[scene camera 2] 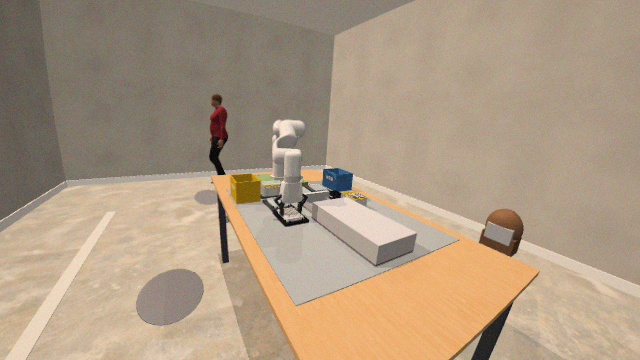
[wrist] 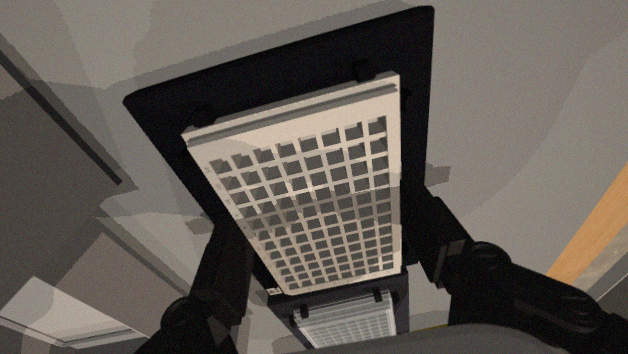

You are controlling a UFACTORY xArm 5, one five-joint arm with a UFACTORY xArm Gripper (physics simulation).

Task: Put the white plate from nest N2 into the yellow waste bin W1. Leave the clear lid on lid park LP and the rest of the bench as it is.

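Places are measured from the arm's base along level axes (x down, y ahead, z right), in millimetres.
Where they show: gripper, between the fingertips: [scene camera 2: 290, 214] [wrist: 320, 213]; arm's base, origin of its link: [scene camera 2: 279, 176].
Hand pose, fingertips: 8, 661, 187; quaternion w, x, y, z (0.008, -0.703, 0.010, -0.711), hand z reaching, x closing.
Note:
Each offset is from my fingertips to the centre of the thing, as dx, dy, dz. "pt": to the spot under its first point. Level surfaces: height alone.
The white plate {+2, -6, +0} [scene camera 2: 291, 215] [wrist: 320, 192], with a grid of square wells, lies level in a black nest {pt +12, +73, -33} [scene camera 2: 303, 221] [wrist: 405, 37]. My gripper [scene camera 2: 292, 210] [wrist: 320, 213] is shut on the white plate, one finger along each long side; the fingertips are hidden low beside it. A clear lid {+2, -182, -4} [wrist: 350, 322] lies on a black base behind the nest, at the bottom of the wrist view. The yellow waste bin {-38, -363, +134} [scene camera 2: 245, 189] stands behind and left of my gripper in the scene view. The labels of the nest and the bin cannot be read.
A long pale box [scene camera 2: 360, 225] lies right of the nest on the grey mat {dx +22} [scene camera 2: 300, 270]. A blue bin {-38, -367, -512} [scene camera 2: 337, 180] and a yellow-topped rack {-23, -7, -379} [scene camera 2: 356, 196] stand at the back right. A person in red [scene camera 2: 218, 125] is beyond the table {dx +25} [scene camera 2: 425, 310].

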